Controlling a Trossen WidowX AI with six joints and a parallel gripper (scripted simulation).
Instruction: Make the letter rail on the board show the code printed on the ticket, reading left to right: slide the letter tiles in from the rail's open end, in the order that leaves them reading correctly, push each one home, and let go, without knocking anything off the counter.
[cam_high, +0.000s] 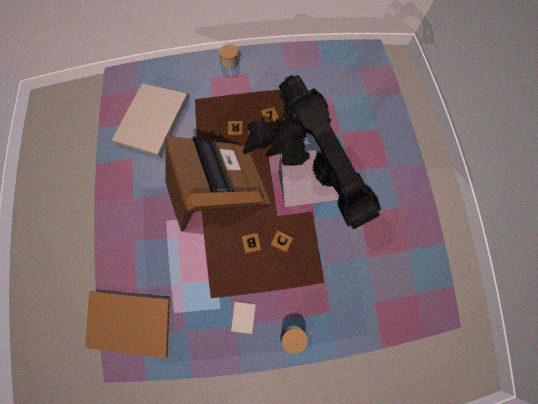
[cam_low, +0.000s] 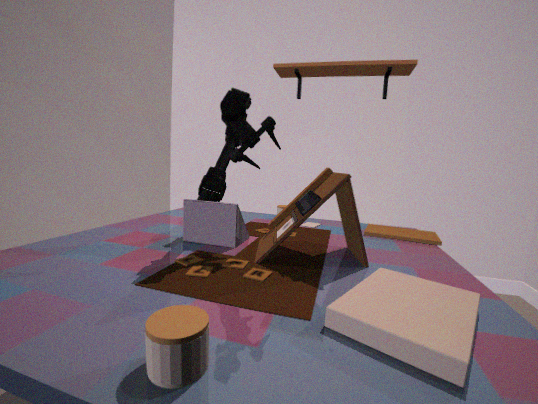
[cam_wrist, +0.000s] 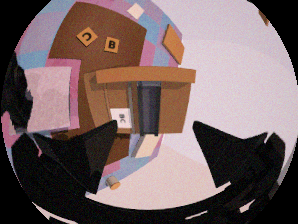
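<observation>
Now: gripper tip 2 cm short of the orange letter tile, 20 cm to the right of it and 29 cm above it. From my gripper tip the other things lie so: white ticket (9 cm ahead, 7 cm to the right, 20 cm below); brown mat (2 cm behind, 2 cm to the right, 29 cm below); small white card (4 cm ahead, 45 cm to the left, 29 cm below).
</observation>
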